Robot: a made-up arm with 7 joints. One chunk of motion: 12 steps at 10 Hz.
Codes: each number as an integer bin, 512 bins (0 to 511) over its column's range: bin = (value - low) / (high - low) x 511, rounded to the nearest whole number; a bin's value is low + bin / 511 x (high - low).
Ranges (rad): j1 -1..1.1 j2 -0.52..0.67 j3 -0.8..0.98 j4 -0.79..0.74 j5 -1.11..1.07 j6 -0.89..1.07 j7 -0.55..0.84
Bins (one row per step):
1: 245 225 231 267 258 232 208
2: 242 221 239 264 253 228 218
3: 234 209 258 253 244 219 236
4: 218 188 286 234 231 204 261
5: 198 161 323 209 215 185 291
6: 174 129 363 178 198 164 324
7: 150 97 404 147 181 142 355
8: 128 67 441 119 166 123 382
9: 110 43 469 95 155 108 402
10: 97 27 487 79 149 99 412
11: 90 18 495 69 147 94 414
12: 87 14 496 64 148 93 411
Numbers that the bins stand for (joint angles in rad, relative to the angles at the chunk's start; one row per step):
1: 0.0068 0.0040 0.0047 0.0094 -0.0093 -0.0001 0.0158
2: -0.0055 -0.0053 0.0325 0.0005 -0.0307 -0.0155 0.0430
3: -0.0384 -0.0333 0.0987 -0.0325 -0.0691 -0.0500 0.0920
4: -0.1041 -0.0822 0.1962 -0.0894 -0.1245 -0.1075 0.1600
5: -0.1863 -0.1451 0.3251 -0.1642 -0.1928 -0.1804 0.2416
6: -0.2849 -0.2196 0.4645 -0.2570 -0.2653 -0.2610 0.3313
7: -0.3836 -0.2941 0.6073 -0.3499 -0.3378 -0.3453 0.4157
8: -0.4740 -0.3640 0.7362 -0.4337 -0.4018 -0.4182 0.4891
9: -0.5479 -0.4199 0.8337 -0.5056 -0.4487 -0.4758 0.5435
10: -0.6014 -0.4571 0.8964 -0.5535 -0.4743 -0.5103 0.5707
11: -0.6301 -0.4781 0.9243 -0.5834 -0.4829 -0.5295 0.5761
12: -0.6425 -0.4874 0.9277 -0.5984 -0.4786 -0.5333 0.5680

